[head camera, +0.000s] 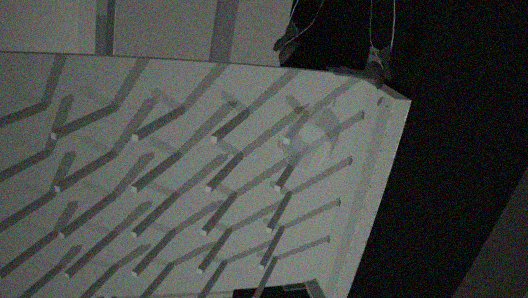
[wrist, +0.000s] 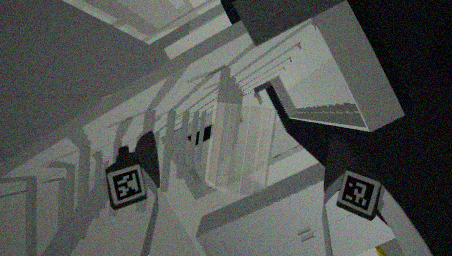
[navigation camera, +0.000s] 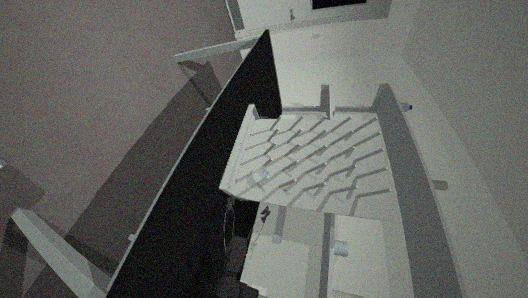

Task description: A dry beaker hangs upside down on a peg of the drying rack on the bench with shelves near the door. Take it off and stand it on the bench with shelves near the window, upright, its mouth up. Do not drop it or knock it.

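Frame: origin at the robot's base, x back, y right, z up, level; centimetres.
Seen in the pictures: gripper, between the fingertips: [head camera: 329,75] [wrist: 241,153] [navigation camera: 250,200].
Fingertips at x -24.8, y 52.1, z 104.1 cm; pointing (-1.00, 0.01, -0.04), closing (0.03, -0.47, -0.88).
Note:
Pixels of each thing's top centre, then the offset from my fingertips to it. "spot": a spot on its surface instead. Level surfaces: height alone.
- clear beaker, centre of its top: [wrist: 199,166] [head camera: 277,135] [navigation camera: 271,178] dx -9.1, dy -1.9, dz +6.3 cm
- pale drying rack, a spot on its surface: [head camera: 377,175] spot: dx -13.5, dy -5.6, dz -10.4 cm
- dark panel, height of its surface: dz -12.7 cm
- clear vessel, a spot on its surface: [navigation camera: 341,248] spot: dx +3.6, dy +37.6, dz +38.9 cm
- blue-capped object, a spot on its surface: [navigation camera: 407,106] spot: dx -99.0, dy +25.5, dz +91.9 cm
The clear beaker [head camera: 312,135] [navigation camera: 260,175] [wrist: 240,150] hangs on a peg near one side edge of the pale drying rack [head camera: 377,175] [navigation camera: 237,150]. In the wrist view the peg enters its upper end. My gripper [head camera: 330,60] [navigation camera: 247,206] [wrist: 241,153] is open, its two fingertips wide apart. It is beyond the rack's edge in the head view, apart from the beaker. In the wrist view the beaker shows ahead, between the lines of the fingers, with no finger touching it. The bench near the window cannot be made out.
Many angled pegs surround the beaker on one side. A dark panel [navigation camera: 200,165] runs beside the rack. A grey upright [navigation camera: 400,165] stands at its other side. Another clear vessel [navigation camera: 341,248] shows beyond the rack, and a blue-capped object [navigation camera: 407,106] at the right.

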